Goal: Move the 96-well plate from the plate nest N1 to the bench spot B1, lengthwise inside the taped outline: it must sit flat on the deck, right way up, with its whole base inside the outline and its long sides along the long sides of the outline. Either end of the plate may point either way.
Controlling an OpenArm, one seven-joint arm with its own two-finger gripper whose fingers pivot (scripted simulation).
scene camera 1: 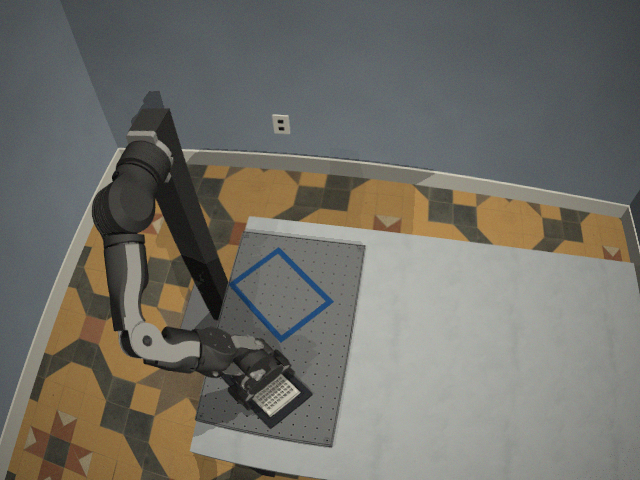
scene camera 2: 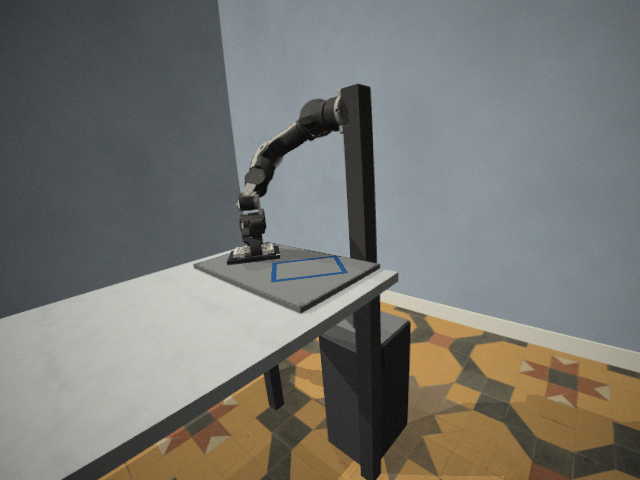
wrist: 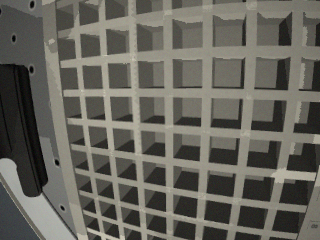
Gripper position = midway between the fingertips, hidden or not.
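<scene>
My gripper (scene camera 1: 263, 383) is visible to me, and so are a white 96-well plate (scene camera 1: 284, 396) and a black mounting column (scene camera 1: 178, 202). I see the gripper (scene camera 2: 254, 250) from another camera too, along with the column (scene camera 2: 356, 100).
</scene>
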